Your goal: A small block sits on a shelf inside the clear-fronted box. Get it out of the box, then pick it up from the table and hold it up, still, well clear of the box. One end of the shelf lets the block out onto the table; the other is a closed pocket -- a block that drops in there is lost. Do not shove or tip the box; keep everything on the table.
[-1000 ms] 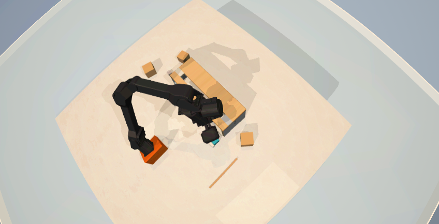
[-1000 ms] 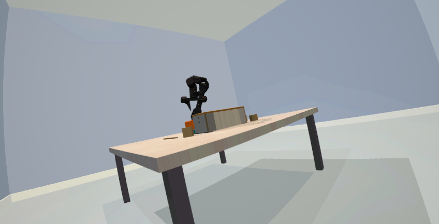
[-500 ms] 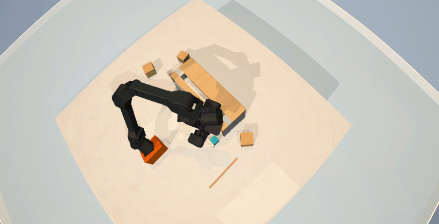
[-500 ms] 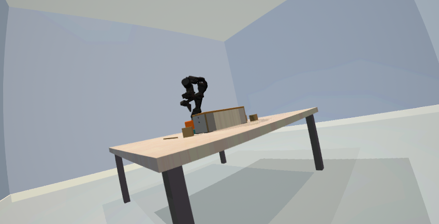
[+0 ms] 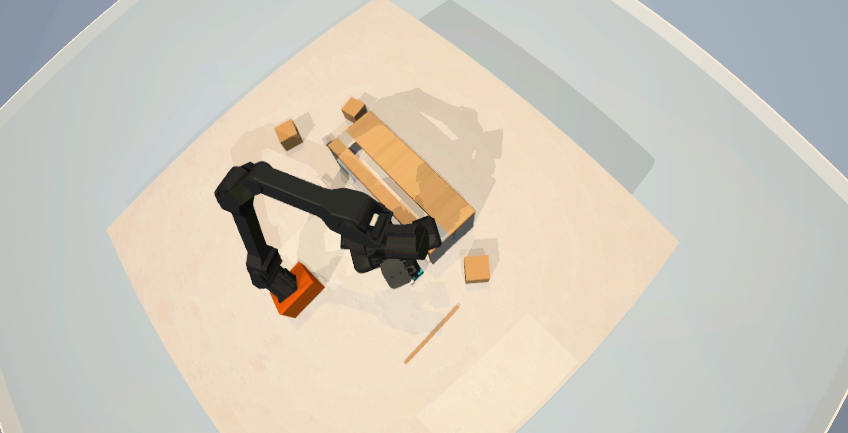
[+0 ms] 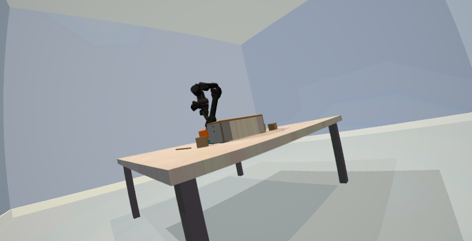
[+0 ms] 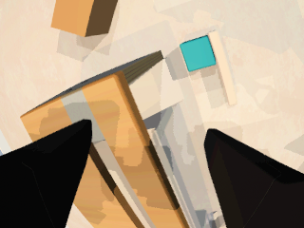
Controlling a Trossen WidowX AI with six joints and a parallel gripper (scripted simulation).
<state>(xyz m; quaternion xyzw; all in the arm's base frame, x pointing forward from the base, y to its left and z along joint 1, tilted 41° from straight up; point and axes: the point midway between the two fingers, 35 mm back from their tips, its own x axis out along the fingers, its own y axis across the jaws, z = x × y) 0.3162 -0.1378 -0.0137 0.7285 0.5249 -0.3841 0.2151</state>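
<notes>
The teal block lies 150 mm below my gripper tip, 20 mm to the right of it and 20 mm behind it. Also, from my gripper tip: thin wooden stick 170 mm to the right, 170 mm below, 80 mm behind; then long wooden box 170 mm to the left, 110 mm below, 40 mm ahead.
</notes>
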